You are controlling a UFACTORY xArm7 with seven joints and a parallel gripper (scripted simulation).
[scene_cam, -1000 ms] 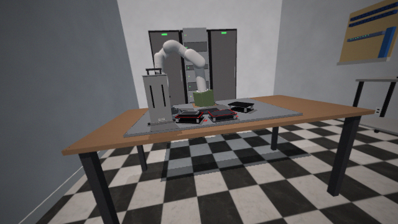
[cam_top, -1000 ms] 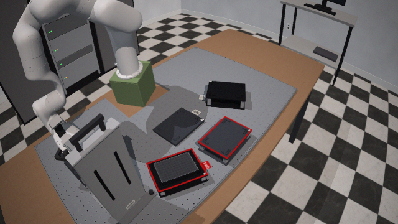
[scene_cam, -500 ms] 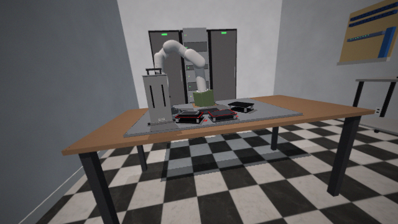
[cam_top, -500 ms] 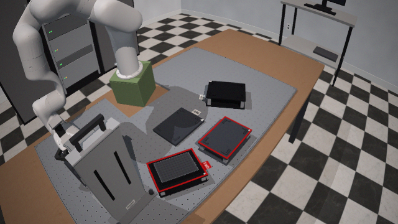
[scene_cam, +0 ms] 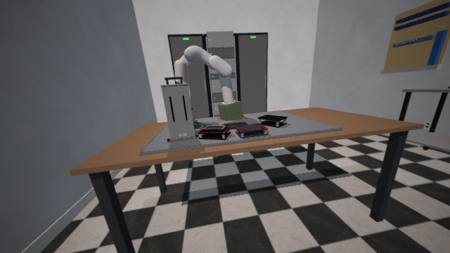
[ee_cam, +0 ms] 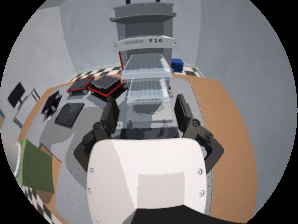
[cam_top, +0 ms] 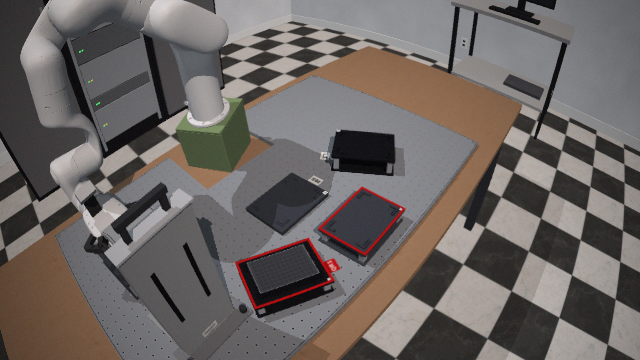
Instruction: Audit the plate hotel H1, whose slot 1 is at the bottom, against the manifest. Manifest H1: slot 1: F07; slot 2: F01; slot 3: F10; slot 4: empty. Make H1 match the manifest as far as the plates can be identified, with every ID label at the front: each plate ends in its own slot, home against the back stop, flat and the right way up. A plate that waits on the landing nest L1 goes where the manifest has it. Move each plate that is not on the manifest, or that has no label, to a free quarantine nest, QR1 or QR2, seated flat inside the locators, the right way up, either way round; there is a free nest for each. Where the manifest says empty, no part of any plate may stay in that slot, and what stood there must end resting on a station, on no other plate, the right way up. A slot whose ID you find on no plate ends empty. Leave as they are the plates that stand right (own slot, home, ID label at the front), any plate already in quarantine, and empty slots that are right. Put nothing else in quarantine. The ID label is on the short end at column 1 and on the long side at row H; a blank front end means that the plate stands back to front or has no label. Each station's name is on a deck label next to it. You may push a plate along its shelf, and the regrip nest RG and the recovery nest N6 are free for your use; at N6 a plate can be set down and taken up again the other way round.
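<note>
Now: the pale well plate 110 mm ahead of my hand, 20 mm above it and 10 mm to the right of it. The rest, counted from my hand: dark plate 260 mm ahead, 160 mm to the left, 90 mm below.
</note>
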